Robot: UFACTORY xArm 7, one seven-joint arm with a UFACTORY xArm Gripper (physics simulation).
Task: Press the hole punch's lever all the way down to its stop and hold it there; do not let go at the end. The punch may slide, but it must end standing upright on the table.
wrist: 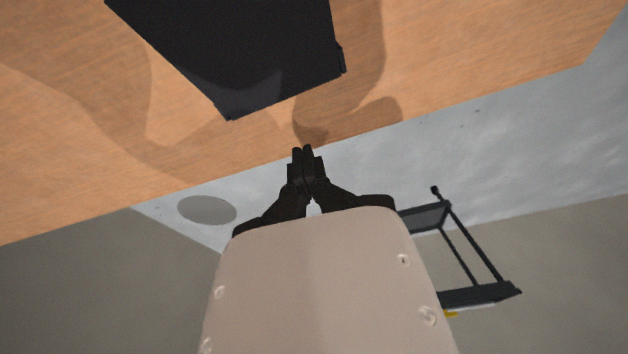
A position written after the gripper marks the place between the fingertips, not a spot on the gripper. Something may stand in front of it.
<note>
In view: the gripper [305, 157] and a black hole punch [243, 63].
</note>
